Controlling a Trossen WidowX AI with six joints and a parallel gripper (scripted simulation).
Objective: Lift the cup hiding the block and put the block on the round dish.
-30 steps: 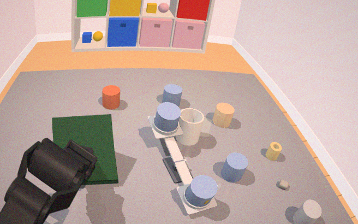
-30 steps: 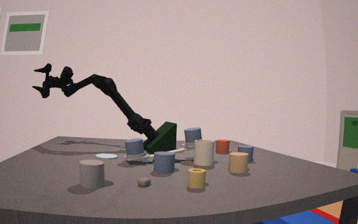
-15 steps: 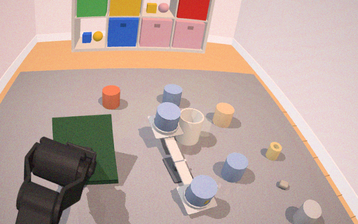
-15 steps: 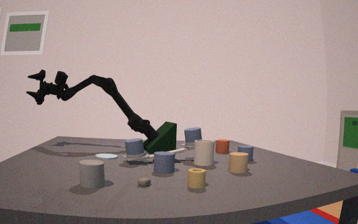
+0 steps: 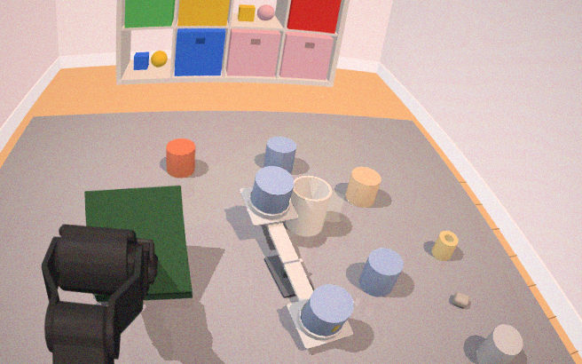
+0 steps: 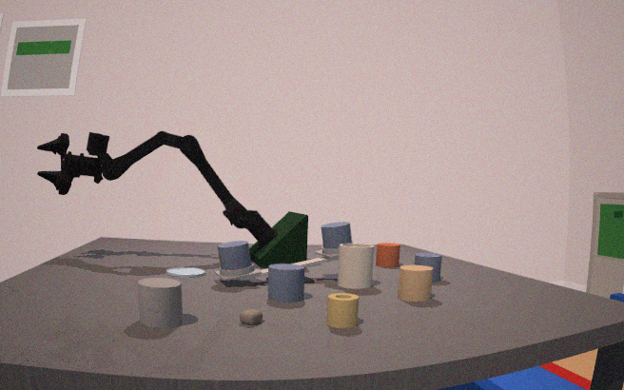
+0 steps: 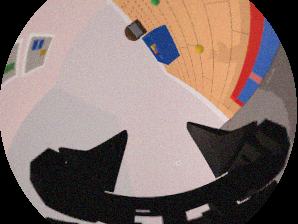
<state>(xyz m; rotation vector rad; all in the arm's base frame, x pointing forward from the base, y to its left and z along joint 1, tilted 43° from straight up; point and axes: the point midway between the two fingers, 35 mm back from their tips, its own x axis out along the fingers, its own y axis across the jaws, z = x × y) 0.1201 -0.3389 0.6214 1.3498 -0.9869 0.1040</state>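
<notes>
Right now the pale green block is 15 cm ahead of my gripper tip, 60 cm to the left of it and 24 cm below it. From my gripper tip the other things lie so: balance beam 11 cm ahead, 73 cm to the left, 24 cm below; pale round dish 6 cm ahead, 47 cm to the left, 27 cm below; grey cylinder 49 cm ahead, 48 cm to the left, 24 cm below.
</notes>
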